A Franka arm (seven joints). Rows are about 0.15 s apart.
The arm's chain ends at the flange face. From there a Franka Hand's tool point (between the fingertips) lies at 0.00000 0.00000 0.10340 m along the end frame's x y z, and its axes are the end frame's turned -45 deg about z.
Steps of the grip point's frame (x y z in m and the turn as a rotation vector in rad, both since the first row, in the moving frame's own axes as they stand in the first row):
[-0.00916, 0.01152, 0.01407, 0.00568, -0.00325, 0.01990]
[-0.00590, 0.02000, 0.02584, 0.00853, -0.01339, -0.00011]
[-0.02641, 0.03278, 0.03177, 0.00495, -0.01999, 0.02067]
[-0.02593, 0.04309, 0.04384, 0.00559, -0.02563, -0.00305]
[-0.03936, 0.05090, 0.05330, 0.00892, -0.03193, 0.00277]
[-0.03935, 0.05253, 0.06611, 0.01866, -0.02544, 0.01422]
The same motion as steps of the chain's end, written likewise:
[0.00232, 0.01481, 0.01407, 0.00172, -0.00631, 0.01990]
[0.01157, 0.01796, 0.02585, -0.00344, -0.01550, -0.00011]
[0.00634, 0.04077, 0.03179, -0.01063, -0.01764, 0.02067]
[0.01441, 0.04734, 0.04388, -0.01417, -0.02208, -0.00305]
[0.01115, 0.06215, 0.05336, -0.01627, -0.02889, 0.00277]
[0.01255, 0.06450, 0.06616, -0.00479, -0.03118, 0.01422]

